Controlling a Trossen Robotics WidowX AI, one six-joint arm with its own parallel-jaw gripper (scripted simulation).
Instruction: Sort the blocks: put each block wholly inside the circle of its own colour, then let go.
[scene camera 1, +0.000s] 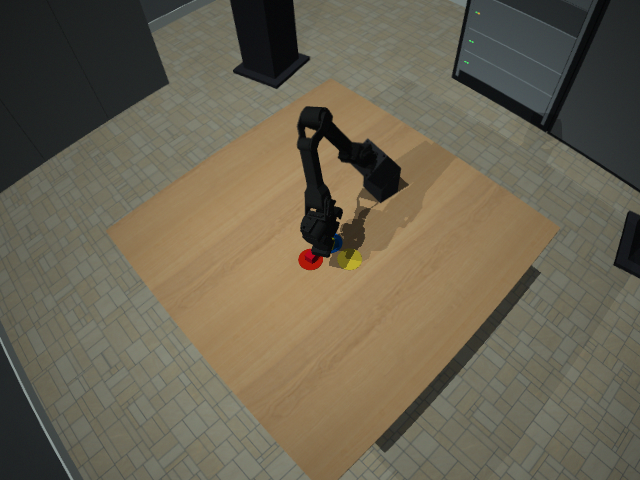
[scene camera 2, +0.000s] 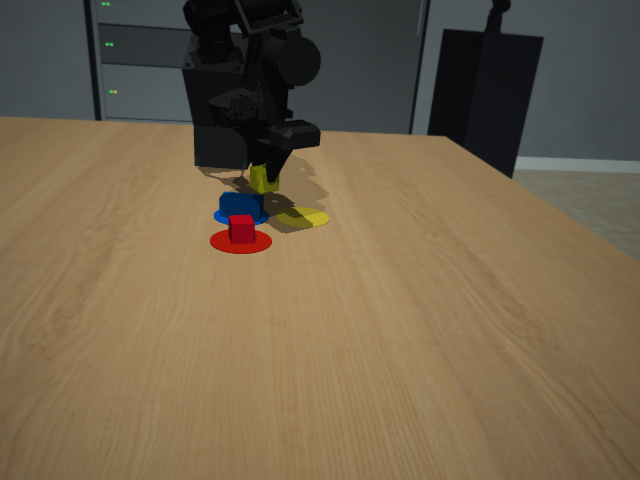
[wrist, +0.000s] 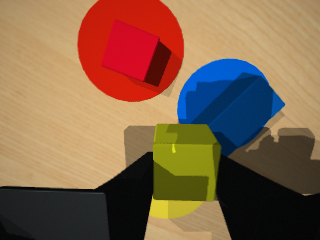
Labels:
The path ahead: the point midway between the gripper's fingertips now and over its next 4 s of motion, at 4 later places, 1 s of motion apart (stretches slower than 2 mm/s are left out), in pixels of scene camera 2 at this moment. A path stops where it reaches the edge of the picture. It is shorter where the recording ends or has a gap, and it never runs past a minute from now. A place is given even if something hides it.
My gripper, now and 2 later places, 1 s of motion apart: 264, 178; 304, 171; 303, 191

